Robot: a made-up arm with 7 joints.
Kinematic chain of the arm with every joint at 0, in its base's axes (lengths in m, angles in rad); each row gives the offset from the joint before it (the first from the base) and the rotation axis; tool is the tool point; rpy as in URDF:
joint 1: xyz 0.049 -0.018 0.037 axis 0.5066 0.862 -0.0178
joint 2: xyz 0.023 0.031 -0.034 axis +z
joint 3: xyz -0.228 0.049 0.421 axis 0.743 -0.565 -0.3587
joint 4: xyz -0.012 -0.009 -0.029 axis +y
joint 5: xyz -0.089 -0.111 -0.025 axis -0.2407 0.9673 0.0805
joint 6: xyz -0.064 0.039 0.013 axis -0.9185 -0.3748 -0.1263
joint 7: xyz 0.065 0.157 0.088 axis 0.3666 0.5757 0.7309
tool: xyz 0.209 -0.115 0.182 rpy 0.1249 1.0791 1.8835
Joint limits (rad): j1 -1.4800..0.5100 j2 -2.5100..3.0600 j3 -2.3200..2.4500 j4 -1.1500..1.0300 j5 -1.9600..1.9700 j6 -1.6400..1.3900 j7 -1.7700..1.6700
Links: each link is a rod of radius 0.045 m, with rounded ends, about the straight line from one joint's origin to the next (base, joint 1, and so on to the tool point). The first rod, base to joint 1, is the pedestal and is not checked.
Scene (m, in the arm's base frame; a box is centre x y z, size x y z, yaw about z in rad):
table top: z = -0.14
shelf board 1: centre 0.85 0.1 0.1 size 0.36 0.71 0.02 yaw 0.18
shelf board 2: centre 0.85 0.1 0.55 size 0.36 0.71 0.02 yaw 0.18
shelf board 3: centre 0.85 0.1 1 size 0.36 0.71 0.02 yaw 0.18
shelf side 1: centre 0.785 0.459 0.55 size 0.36 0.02 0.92 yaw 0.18
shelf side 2: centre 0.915 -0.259 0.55 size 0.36 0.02 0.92 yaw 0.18
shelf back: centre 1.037 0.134 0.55 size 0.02 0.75 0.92 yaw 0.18
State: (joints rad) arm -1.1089 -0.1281 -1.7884 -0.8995 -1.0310 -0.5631 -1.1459
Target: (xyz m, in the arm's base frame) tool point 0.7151 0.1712 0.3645
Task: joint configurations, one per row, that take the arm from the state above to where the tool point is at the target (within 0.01 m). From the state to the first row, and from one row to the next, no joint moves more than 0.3 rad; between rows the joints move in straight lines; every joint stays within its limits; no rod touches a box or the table.
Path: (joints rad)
1: -0.8712 -0.3621 -1.8826 -0.6408 -0.8899 -0.5757 -1.1593
2: -0.6334 -0.5961 -1.9768 -0.3821 -0.7488 -0.5884 -1.1728
3: -0.3957 -0.8300 -2.0710 -0.1233 -0.6077 -0.6010 -1.1862
4: -0.1580 -1.0640 -2.1651 0.1354 -0.4666 -0.6137 -1.1997
5: 0.0798 -1.2980 -2.2593 0.3941 -0.3255 -0.6263 -1.2131
6: 0.2949 -1.3452 -2.2897 0.3200 -0.4601 -0.5118 -1.3532
7: 0.5100 -1.3924 -2.3200 0.2459 -0.5947 -0.3974 -1.4933

